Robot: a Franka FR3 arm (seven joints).
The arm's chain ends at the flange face. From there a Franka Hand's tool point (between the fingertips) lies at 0.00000 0.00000 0.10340 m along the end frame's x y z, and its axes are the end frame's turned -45 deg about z.
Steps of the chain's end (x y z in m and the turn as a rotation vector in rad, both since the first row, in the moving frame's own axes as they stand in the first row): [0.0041, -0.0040, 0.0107, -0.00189, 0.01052, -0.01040]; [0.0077, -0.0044, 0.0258, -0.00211, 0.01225, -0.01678]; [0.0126, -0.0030, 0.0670, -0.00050, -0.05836, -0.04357]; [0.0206, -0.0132, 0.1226, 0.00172, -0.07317, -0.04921]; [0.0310, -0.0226, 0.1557, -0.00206, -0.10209, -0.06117]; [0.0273, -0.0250, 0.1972, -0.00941, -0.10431, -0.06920]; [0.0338, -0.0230, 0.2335, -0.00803, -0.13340, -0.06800]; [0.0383, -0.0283, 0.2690, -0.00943, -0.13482, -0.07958]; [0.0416, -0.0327, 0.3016, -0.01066, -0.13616, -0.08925]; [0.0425, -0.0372, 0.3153, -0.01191, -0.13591, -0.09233]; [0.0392, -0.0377, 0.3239, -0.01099, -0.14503, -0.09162]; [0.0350, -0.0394, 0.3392, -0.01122, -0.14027, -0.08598]
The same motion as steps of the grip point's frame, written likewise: [0.0064, 0.0010, 0.0107, -0.00878, 0.00610, -0.01040]; [0.0093, 0.0034, 0.0258, -0.01015, 0.00717, -0.01678]; [0.0066, 0.0027, 0.0668, 0.04091, -0.04162, -0.04357]; [0.0185, -0.0001, 0.1223, 0.05296, -0.05052, -0.04921]; [0.0301, -0.0011, 0.1552, 0.07073, -0.07365, -0.06117]; [0.0284, -0.0050, 0.1966, 0.06710, -0.08041, -0.06920]; [0.0296, -0.0011, 0.2326, 0.08865, -0.10001, -0.06800]; [0.0362, -0.0016, 0.2681, 0.08866, -0.10200, -0.07958]; [0.0414, -0.0024, 0.3006, 0.08874, -0.10382, -0.08925]; [0.0452, -0.0048, 0.3143, 0.08768, -0.10452, -0.09233]; [0.0426, -0.0082, 0.3228, 0.09478, -0.11032, -0.09162]; [0.0412, -0.0120, 0.3382, 0.09125, -0.10712, -0.08598]
